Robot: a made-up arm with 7 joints.
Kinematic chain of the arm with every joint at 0, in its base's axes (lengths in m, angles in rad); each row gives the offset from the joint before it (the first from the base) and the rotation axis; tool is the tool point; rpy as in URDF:
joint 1: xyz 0 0 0.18 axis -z
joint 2: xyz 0 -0.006 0.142 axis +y
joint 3: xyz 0 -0.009 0.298 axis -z
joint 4: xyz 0 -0.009 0.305 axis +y
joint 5: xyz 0 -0.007 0.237 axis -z
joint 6: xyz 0 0 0.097 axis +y
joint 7: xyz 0 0 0.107 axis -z
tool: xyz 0 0 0 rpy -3.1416 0 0
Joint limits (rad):
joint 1: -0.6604..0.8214
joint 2: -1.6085..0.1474
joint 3: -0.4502..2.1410
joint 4: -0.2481..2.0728
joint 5: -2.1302..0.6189
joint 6: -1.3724..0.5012
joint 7: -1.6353..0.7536
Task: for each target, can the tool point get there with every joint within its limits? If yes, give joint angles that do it. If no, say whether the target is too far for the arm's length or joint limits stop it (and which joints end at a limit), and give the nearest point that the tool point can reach.
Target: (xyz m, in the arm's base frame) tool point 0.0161 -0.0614 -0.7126
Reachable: no: joint limits stop it (at a limit: joint 1, joint 2, joint 3, joint 4) | nearest point -0.1660 -0.4217 0.0396 | short by 0.854 m
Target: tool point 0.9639 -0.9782 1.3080
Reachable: no: too far | nearest point 0.3595 -0.3648 1.0466 | short by 0.900 m
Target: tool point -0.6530 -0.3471 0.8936
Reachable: yes | joints -0.4808 -1.2998 -0.0895 0.8834 0.2973 0.2028 0.5620
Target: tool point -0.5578 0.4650 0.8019
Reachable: yes | joints 0.6469 -1.4653 -0.1798 1.2455 -0.2102 -0.3024 0.4554
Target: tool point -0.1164 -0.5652 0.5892
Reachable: yes | joints -0.5476 -1.0053 1.3353 1.8974 -1.4586 -0.6540 -0.1632
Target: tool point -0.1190 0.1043 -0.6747
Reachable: no: joint limits stop it (at a limit: joint 1, joint 2, joint 3, joint 4) | nearest point -0.4380 0.1415 0.0364 | short by 0.780 m
